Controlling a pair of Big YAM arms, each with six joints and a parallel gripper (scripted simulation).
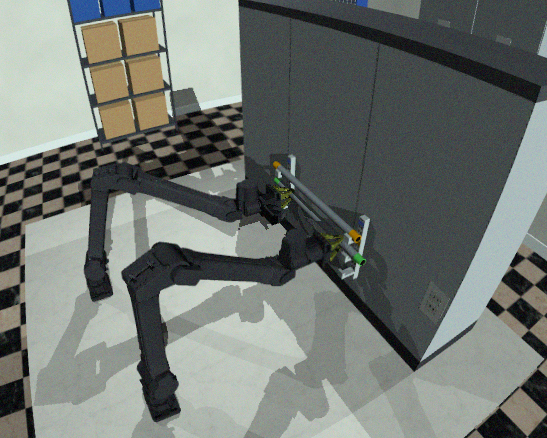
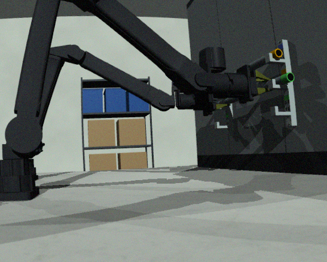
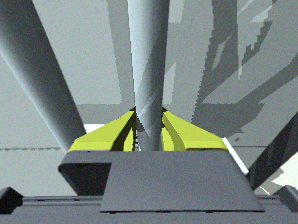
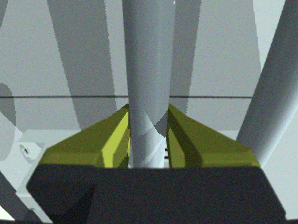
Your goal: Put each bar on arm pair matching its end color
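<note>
Right now my right hand is 150 mm to the right of the green-ended bar and 20 mm short of it. The rest, counted from my right hand: grey cabinet wall: 210 mm ahead, 190 mm above, 160 mm to the left; orange-ended bar: 160 mm to the left, 80 mm above, 10 mm ahead; wall outlet: 360 mm to the right, 40 mm above, 20 mm behind.
Now: the orange-ended bar 140 mm to the right of my left hand, 80 mm above it and 30 mm behind it. Round my left hand: green-ended bar (150 mm to the right, 20 mm behind); then grey cabinet wall (190 mm above, 170 mm ahead, 130 mm to the right); then wall outlet (660 mm to the right, 60 mm behind, 40 mm above).
</note>
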